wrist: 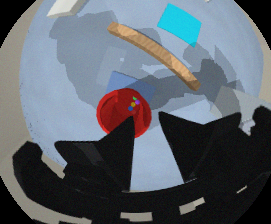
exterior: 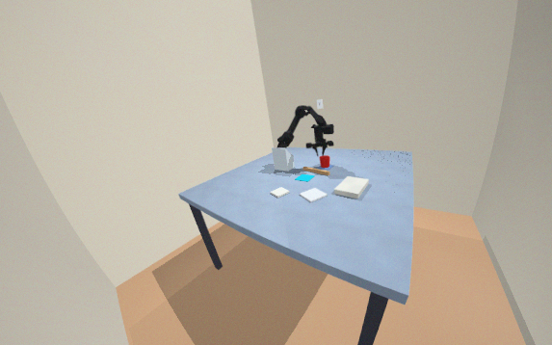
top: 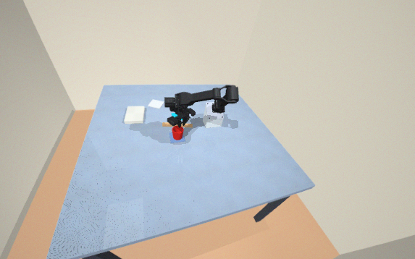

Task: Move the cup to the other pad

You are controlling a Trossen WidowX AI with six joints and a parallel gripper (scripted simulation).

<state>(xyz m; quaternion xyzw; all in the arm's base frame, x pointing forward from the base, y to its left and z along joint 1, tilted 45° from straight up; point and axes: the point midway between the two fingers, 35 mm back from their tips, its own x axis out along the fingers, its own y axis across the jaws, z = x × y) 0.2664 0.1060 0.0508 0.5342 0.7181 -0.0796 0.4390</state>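
The red cup is 4 cm below my gripper tip, 2 cm ahead of it and 1 cm to the left of it. From my gripper tip the other things lie so: pale blue pad 9 cm below, 3 cm ahead, 1 cm to the left; then bar 10 cm to the right, 8 cm below, 1 cm ahead; then cyan pad 21 cm to the right, 9 cm below, 1 cm behind.
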